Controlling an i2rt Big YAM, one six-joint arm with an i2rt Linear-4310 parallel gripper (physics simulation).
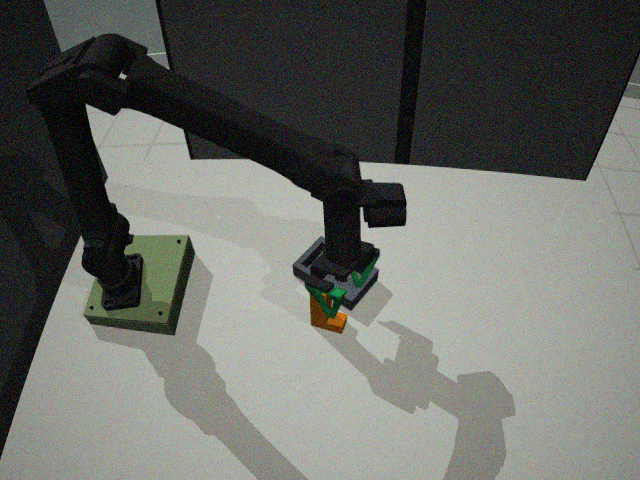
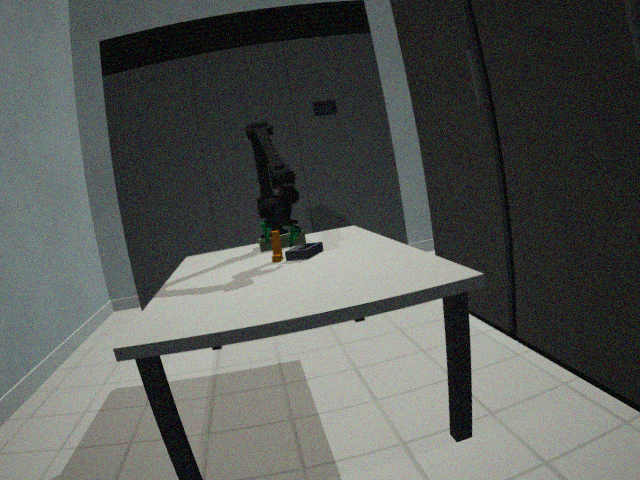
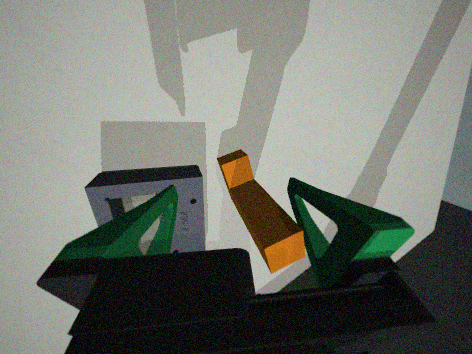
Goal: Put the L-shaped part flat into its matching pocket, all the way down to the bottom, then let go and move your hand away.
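Pixels of known places: gripper, between the fingertips: (image 1: 345, 301) (image 2: 278, 245) (image 3: 233, 186); arm's base, origin of its link: (image 1: 123, 283).
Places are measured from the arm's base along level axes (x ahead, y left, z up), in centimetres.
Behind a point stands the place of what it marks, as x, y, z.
The orange L-shaped part (image 1: 325, 317) {39.6, -12.1, -0.3} (image 2: 276, 247) {40.5, -10.7, 0.5} (image 3: 263, 213) {40.5, -10.7, 3.4} stands upright on the white table (image 1: 465, 310) {67.2, -13.0, -4.6} (image 2: 335, 289) {98.1, -12.3, -4.6}, its short leg resting on the top. It is just beside the grey pocket block (image 1: 361, 291) {47.1, -6.9, -1.5} (image 2: 304, 251) {50.7, -3.4, -1.6} (image 3: 192, 213) {42.9, -5.5, -1.0}, outside the pocket. My gripper (image 1: 347, 288) {43.3, -10.5, 1.6} (image 2: 280, 233) {43.3, -10.5, 1.6} (image 3: 233, 186) {43.3, -10.5, 1.6} is open wide, with green fingers. The part sits between the fingers, close to the right one, and I see no contact. The left finger hangs over the block's pocket.
The arm's green base plate (image 1: 160, 273) {8.5, 1.1, 0.7} is bolted to the table at the left. Dark wall panels stand behind the table. The arm's shadow falls across the table top in front.
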